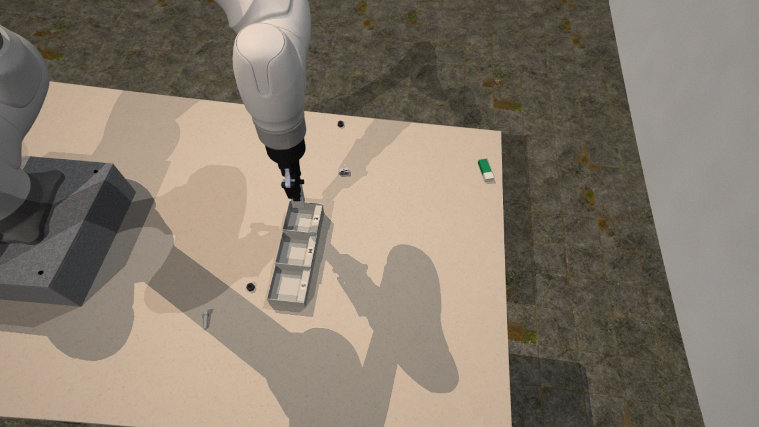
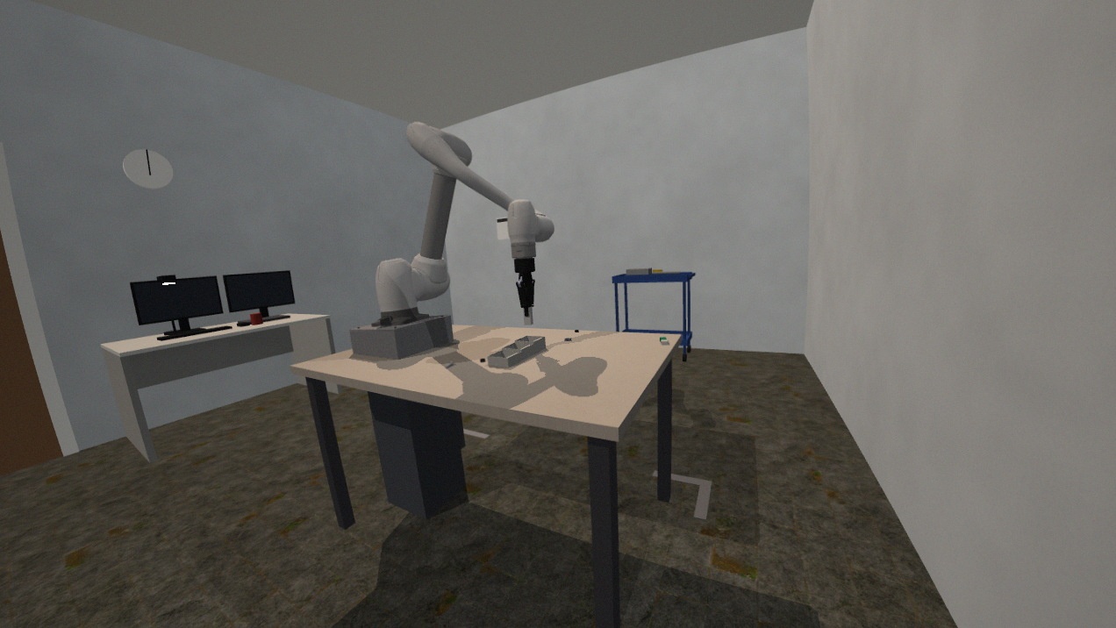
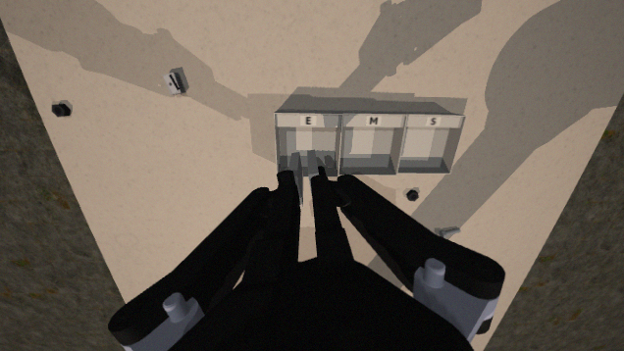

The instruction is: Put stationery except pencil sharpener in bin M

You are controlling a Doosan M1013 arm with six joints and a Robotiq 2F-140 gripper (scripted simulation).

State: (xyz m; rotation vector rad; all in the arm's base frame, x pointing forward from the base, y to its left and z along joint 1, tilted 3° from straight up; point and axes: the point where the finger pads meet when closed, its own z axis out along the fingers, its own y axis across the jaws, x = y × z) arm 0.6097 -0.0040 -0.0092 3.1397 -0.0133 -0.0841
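My hand is 490 mm short of the green-and-white block, 130 mm to the right of it and 130 mm above it. From my hand the other things lie so: grey bolt 210 mm behind, 230 mm to the right, 130 mm below.
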